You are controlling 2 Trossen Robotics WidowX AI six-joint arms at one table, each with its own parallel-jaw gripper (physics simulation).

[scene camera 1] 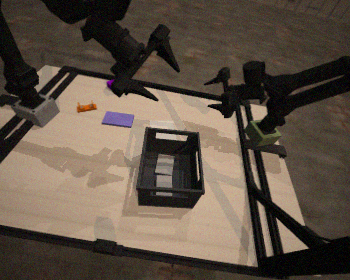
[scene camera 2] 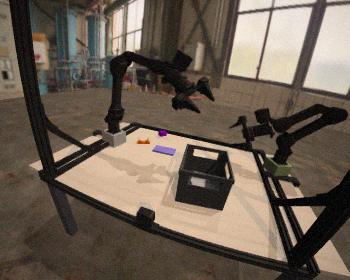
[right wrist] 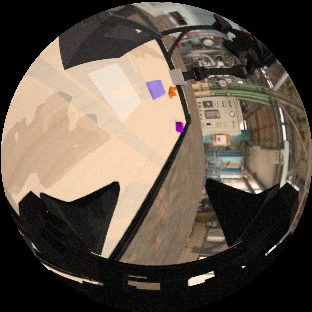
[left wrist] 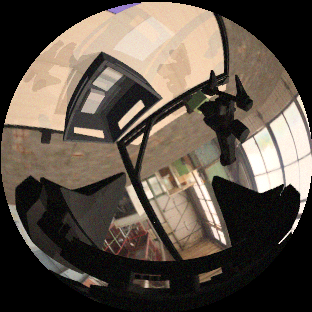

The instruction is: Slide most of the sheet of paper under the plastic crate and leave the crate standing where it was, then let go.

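A black plastic crate (scene camera 1: 165,199) (scene camera 2: 187,192) (left wrist: 80,97) (right wrist: 85,50) stands upright on the table. The white sheet of paper (scene camera 1: 162,124) (left wrist: 142,37) (right wrist: 112,85) lies flat beside the crate's far side. In scene camera 1 the crate hides much of it; whether any part lies under the crate I cannot tell. Pale patches show on the crate's inner floor. My left gripper (scene camera 1: 167,84) (scene camera 2: 206,105) (left wrist: 171,179) is open and empty, high above the table's far part. My right gripper (scene camera 1: 208,94) (scene camera 2: 231,136) (left wrist: 222,71) (right wrist: 163,185) is open and empty near the far right corner.
A flat purple block (scene camera 1: 118,119) (scene camera 2: 164,150) (right wrist: 156,89) lies left of the crate. Farther left is an orange piece (scene camera 1: 87,107) (scene camera 2: 143,141) (right wrist: 172,92). A small violet block (scene camera 2: 162,133) (right wrist: 179,127) lies near the far edge. Black rails frame the table.
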